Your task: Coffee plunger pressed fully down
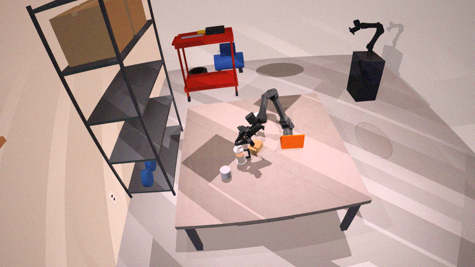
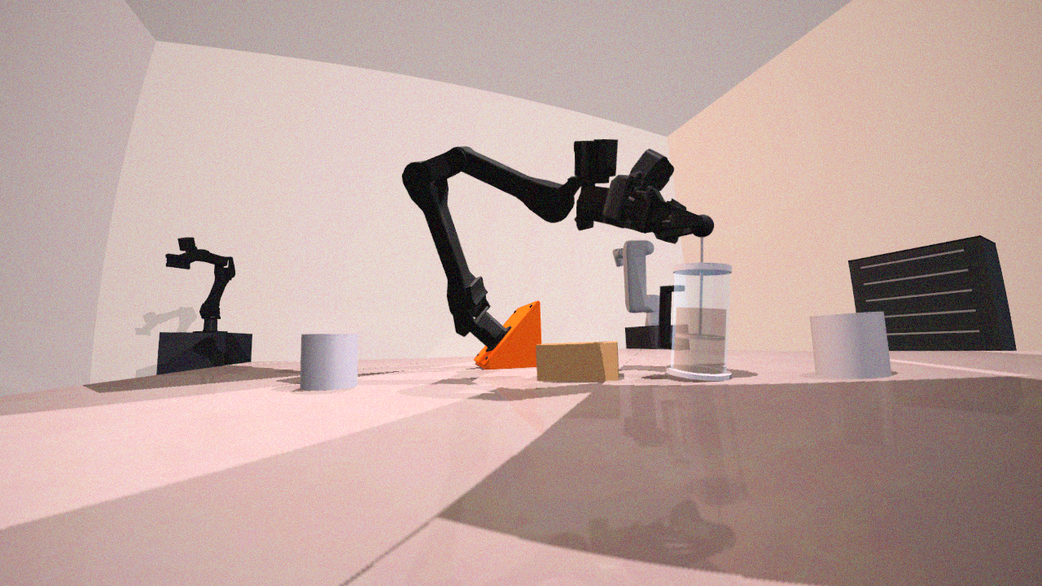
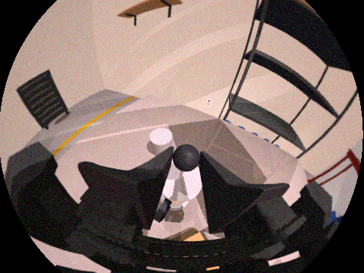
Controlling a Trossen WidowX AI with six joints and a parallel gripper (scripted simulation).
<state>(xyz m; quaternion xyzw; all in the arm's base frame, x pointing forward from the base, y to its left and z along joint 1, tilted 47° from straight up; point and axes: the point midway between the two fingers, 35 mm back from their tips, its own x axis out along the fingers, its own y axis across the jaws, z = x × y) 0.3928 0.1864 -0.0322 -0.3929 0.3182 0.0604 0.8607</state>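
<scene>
The glass coffee press lies 3 cm behind my gripper tip, 1 cm to the right of it and 10 cm below it. From my gripper tip the other things lie so: tan box: 14 cm behind, 12 cm to the right, 17 cm below.
</scene>
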